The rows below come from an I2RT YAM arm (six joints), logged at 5 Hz.
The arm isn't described. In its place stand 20 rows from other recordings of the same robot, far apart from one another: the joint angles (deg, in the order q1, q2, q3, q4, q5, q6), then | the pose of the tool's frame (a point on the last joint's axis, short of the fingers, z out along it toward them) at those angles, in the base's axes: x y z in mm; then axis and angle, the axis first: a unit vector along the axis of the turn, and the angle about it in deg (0 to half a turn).
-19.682, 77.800, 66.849, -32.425, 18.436, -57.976 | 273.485 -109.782 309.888 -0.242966 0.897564 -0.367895 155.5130
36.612, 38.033, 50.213, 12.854, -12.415, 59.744 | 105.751 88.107 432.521 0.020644 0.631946 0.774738 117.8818
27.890, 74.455, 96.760, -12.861, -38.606, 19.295 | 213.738 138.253 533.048 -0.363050 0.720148 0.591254 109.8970
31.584, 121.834, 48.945, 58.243, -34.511, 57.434 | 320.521 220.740 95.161 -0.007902 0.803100 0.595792 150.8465
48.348, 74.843, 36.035, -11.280, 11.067, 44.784 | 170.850 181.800 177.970 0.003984 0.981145 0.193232 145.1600
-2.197, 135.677, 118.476, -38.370, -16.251, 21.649 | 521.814 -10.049 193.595 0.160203 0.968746 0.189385 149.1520
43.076, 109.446, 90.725, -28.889, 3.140, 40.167 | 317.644 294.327 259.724 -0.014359 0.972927 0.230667 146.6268
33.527, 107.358, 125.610, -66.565, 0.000, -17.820 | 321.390 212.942 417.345 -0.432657 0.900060 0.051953 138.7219
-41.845, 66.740, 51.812, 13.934, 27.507, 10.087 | 192.769 -194.699 349.074 0.571016 0.692902 -0.440259 105.0414
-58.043, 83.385, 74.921, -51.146, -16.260, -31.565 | 164.847 -245.418 305.717 0.190333 0.977622 -0.089604 147.4471
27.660, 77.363, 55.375, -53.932, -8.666, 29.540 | 208.711 115.446 229.098 0.006994 0.992176 0.124654 171.8105
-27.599, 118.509, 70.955, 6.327, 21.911, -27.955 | 380.346 -213.822 134.658 0.078796 0.931122 -0.356094 147.7197
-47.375, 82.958, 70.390, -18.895, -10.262, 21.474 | 230.051 -240.594 323.853 0.522768 0.851627 -0.038018 121.0502
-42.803, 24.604, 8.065, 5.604, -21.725, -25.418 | 109.498 -83.447 190.880 -0.005123 0.957761 -0.287520 106.3927
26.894, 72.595, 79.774, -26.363, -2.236, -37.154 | 249.176 127.939 419.555 -0.541457 0.839572 -0.044079 109.3258
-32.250, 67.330, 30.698, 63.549, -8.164, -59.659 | 212.489 -128.093 308.521 -0.232160 0.626388 -0.744137 103.6916
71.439, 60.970, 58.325, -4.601, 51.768, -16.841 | 101.204 213.552 380.852 -0.358194 0.933313 -0.024979 94.5155
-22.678, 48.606, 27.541, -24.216, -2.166, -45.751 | 159.891 -65.353 201.621 -0.202939 0.956229 -0.210810 142.1472
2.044, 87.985, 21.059, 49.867, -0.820, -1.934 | 266.524 10.022 143.303 -0.039992 0.999169 0.007865 107.0620
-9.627, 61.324, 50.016, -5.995, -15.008, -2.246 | 246.844 -32.520 323.680 -0.032165 0.997992 0.054571 106.9253
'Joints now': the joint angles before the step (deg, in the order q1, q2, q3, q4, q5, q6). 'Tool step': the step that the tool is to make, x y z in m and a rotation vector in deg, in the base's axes. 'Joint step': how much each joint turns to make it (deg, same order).
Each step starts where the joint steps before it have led.
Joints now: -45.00, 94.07, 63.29, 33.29, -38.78, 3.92
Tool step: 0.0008, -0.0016, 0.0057, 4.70, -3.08, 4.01
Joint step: -0.36, 0.84, 0.69, 4.01, -3.94, 7.68
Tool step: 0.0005, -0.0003, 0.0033, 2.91, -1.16, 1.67
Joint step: -0.07, 0.28, 0.43, 1.49, -1.37, 4.22
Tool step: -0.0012, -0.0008, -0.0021, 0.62, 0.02, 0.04
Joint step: -0.23, 0.08, -0.41, 0.47, -0.20, 0.63
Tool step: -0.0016, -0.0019, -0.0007, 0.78, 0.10, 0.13
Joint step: -0.40, 0.09, -0.02, 0.01, -0.46, 0.76
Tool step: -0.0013, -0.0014, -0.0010, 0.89, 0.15, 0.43
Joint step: -0.33, 0.10, -0.06, 0.02, -0.68, 0.86
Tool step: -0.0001, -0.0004, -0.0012, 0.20, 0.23, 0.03
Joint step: -0.06, 0.08, -0.07, -0.17, -0.09, -0.02
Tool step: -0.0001, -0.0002, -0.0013, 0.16, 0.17, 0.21
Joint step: -0.05, 0.09, -0.12, 0.00, -0.26, 0.03
